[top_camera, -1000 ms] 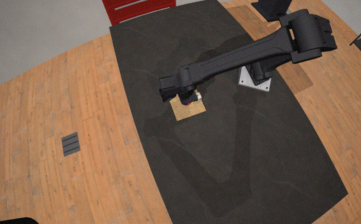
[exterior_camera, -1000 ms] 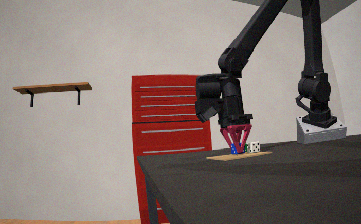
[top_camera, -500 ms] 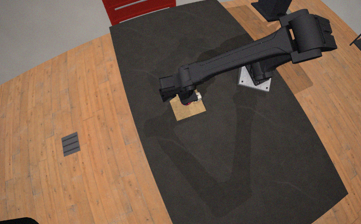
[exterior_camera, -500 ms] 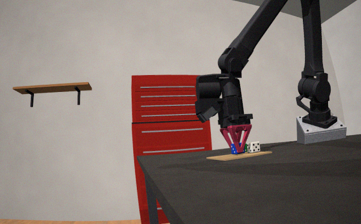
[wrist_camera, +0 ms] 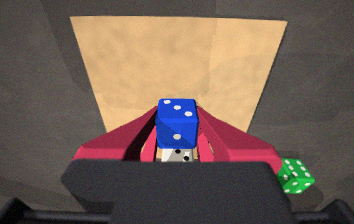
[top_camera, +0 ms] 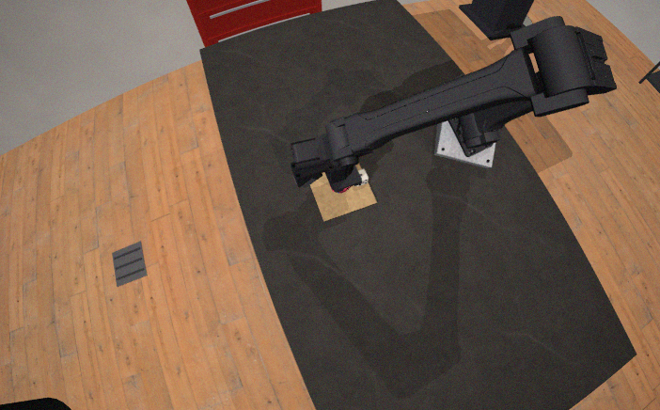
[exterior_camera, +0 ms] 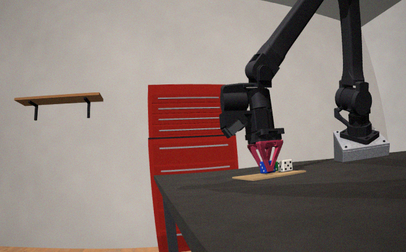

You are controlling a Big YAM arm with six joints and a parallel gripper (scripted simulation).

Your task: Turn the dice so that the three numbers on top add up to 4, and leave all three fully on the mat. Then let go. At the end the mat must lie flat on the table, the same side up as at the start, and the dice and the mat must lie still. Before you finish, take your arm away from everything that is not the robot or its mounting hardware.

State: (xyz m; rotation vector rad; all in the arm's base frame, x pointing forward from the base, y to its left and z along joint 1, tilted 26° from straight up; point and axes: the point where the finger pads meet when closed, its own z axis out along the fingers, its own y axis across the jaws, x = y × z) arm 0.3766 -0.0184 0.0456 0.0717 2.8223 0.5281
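My gripper is now right at the blue die. Round my hand: white die: 60 mm behind; green die: 90 mm behind, 140 mm to the right; tan mat: 20 mm below.
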